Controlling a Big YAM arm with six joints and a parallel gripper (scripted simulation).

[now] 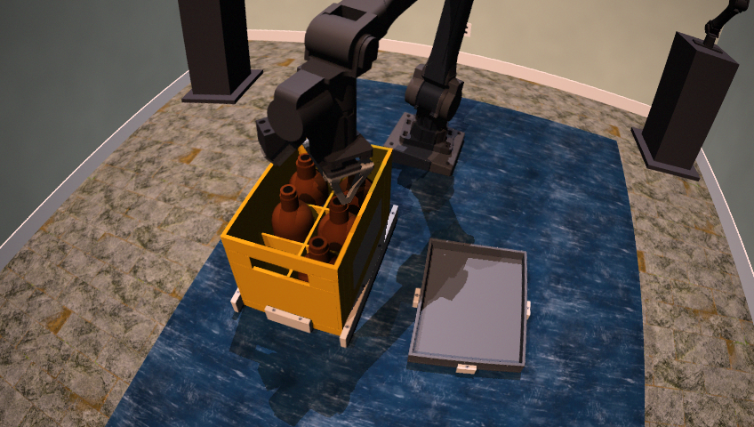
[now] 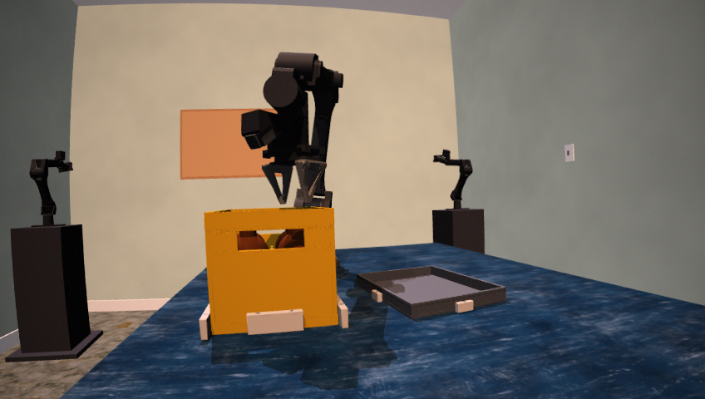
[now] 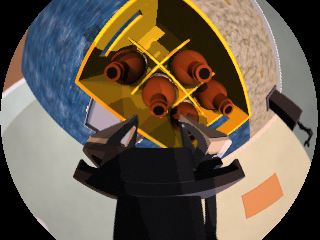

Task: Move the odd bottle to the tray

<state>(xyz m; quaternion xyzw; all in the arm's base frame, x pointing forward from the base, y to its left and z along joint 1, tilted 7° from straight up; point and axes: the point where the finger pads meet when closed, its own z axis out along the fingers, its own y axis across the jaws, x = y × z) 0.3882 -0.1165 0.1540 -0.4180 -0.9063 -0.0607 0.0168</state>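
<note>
The orange crate lies 11 cm below my hand and 4 cm to the right of it. Round my hand: dark grey tray (24 cm to the left, 18 cm below, 4 cm ahead).
</note>
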